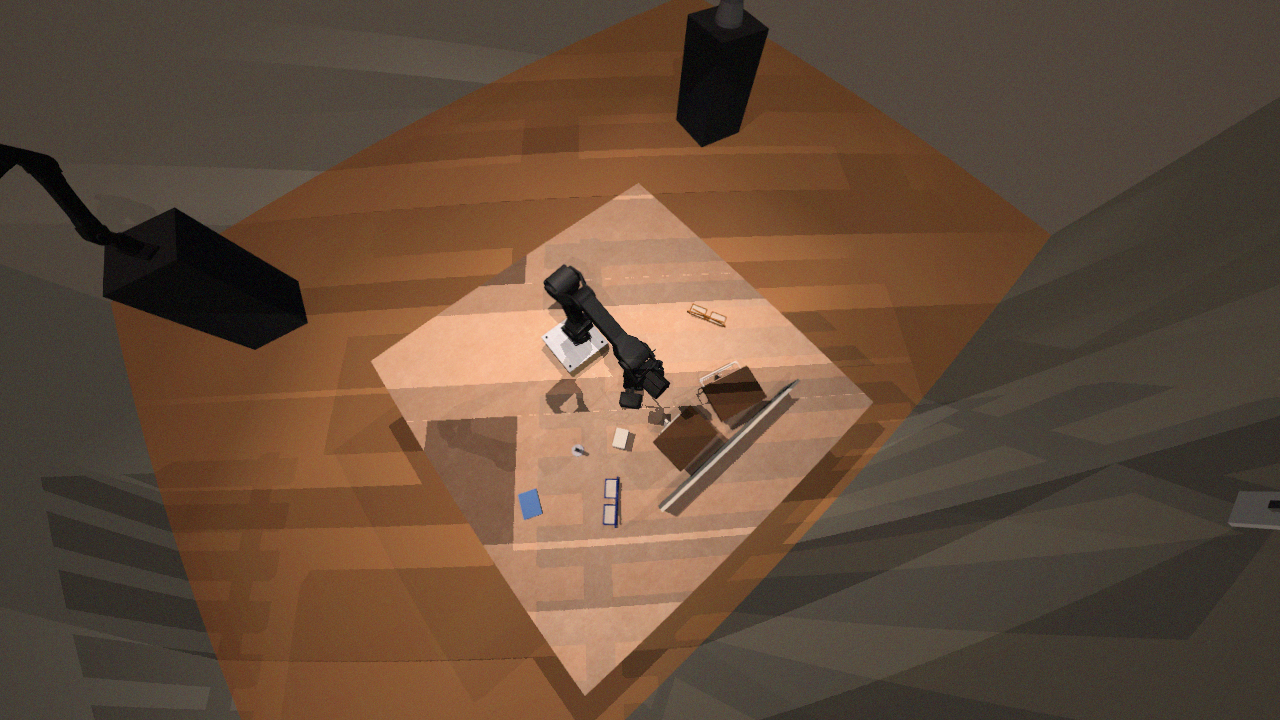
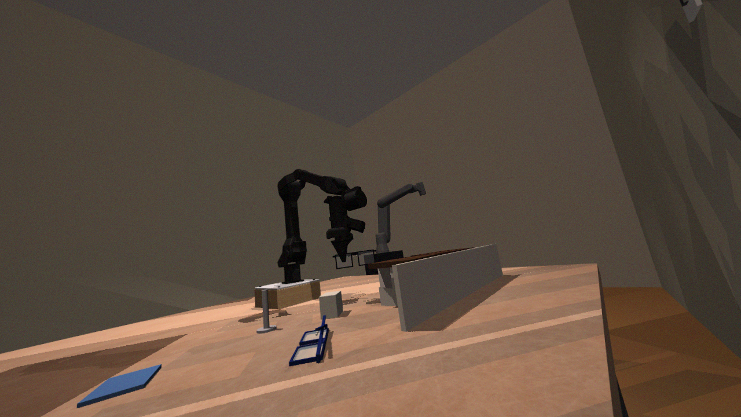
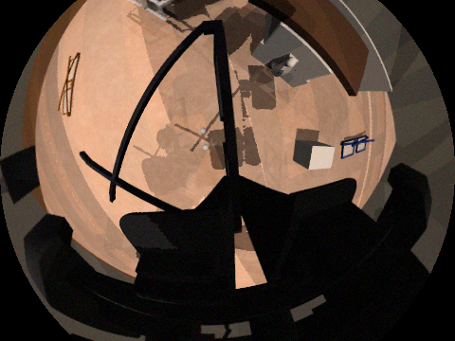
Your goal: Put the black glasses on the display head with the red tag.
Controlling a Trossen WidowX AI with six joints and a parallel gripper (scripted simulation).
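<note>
The grey post lies 8 cm ahead of my gripper tip, 26 cm to the right of it and 9 cm below it. The rest, counted from my gripper tip: white cube 12 cm ahead, 12 cm to the right, 9 cm below; then long grey panel 31 cm ahead, 17 cm to the left, 6 cm below; then grey display head 20 cm ahead, 4 cm to the left, 6 cm below.
</note>
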